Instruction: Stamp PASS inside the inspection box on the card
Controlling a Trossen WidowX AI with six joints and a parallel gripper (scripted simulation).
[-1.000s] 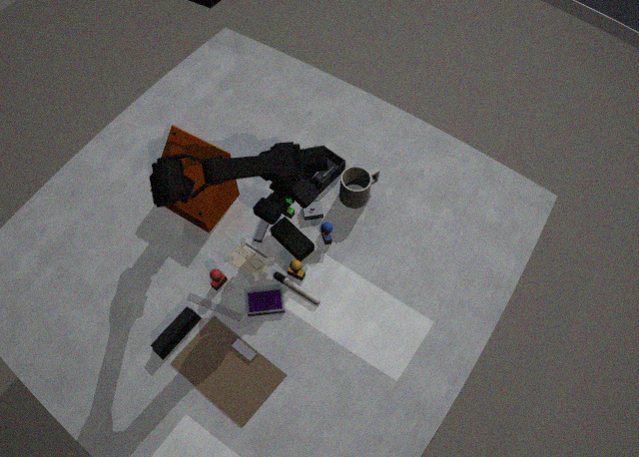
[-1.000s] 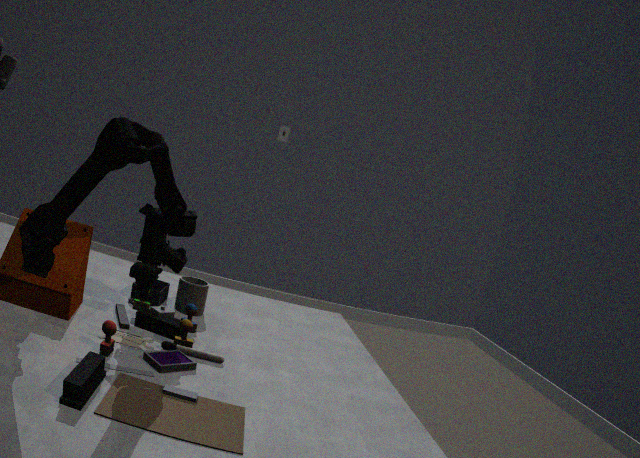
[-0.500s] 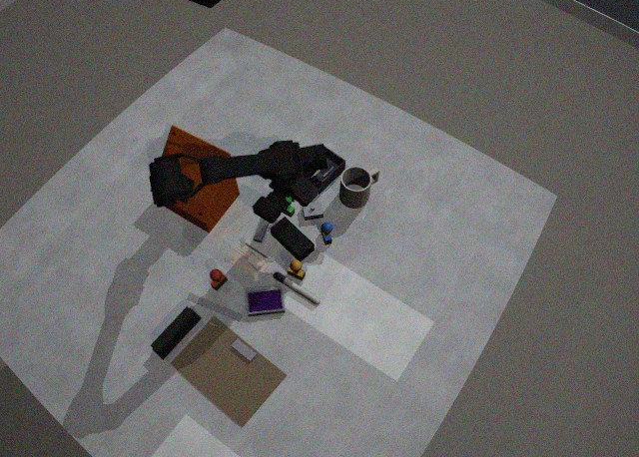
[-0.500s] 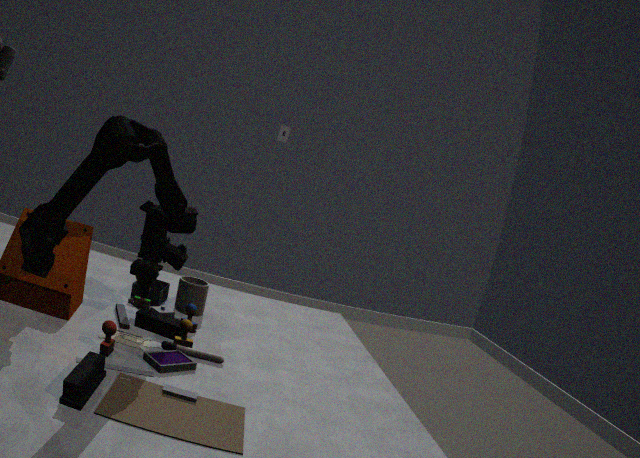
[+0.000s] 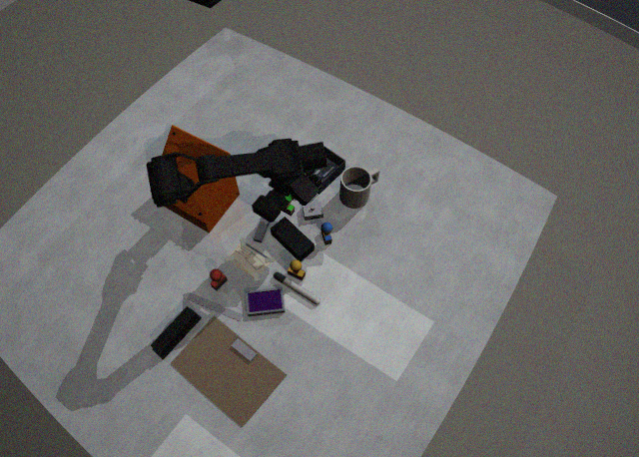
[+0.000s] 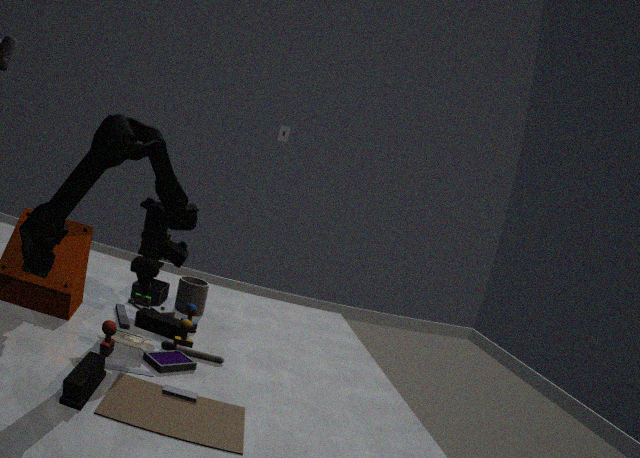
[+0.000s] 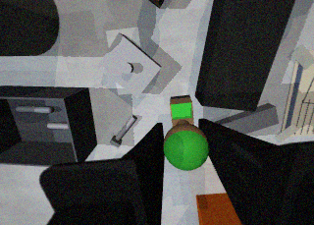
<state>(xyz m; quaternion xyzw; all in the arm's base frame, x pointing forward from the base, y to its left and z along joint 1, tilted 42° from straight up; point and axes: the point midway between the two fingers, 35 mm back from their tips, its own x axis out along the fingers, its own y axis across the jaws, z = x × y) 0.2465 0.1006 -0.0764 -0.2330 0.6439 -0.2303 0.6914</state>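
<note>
My gripper tip is now 90 mm short of the purple ink pad, 230 mm to the left of it and 60 mm above it. Round my gripper tip: green-knobbed stamp (10 mm below); grey plate (50 mm ahead, 40 mm to the left, 50 mm below); grey bar (40 mm behind, 50 mm to the right, 60 mm below).
</note>
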